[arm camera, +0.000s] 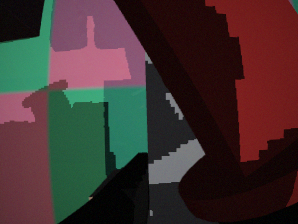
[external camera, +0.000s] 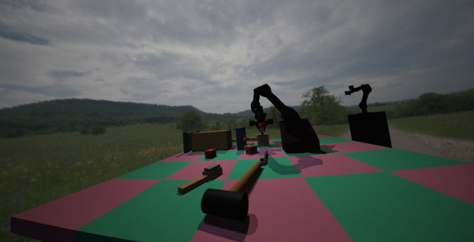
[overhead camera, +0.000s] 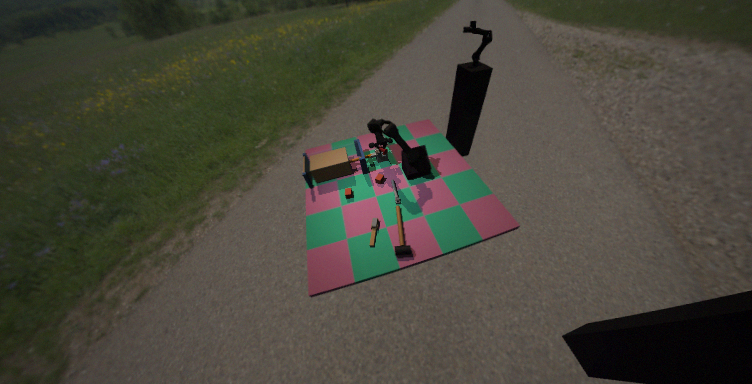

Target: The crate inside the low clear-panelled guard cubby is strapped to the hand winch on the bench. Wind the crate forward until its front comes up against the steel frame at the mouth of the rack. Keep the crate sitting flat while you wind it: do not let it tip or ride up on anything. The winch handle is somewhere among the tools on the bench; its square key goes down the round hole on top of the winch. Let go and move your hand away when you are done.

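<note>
My gripper tip is 30 mm to the right of the red knob and 50 mm below it. From my gripper tip the other things lie so: grey winch 10 mm behind, 80 mm to the right, 80 mm below; frame 160 mm ahead, 60 mm to the right; winch handle 20 mm above.
</note>
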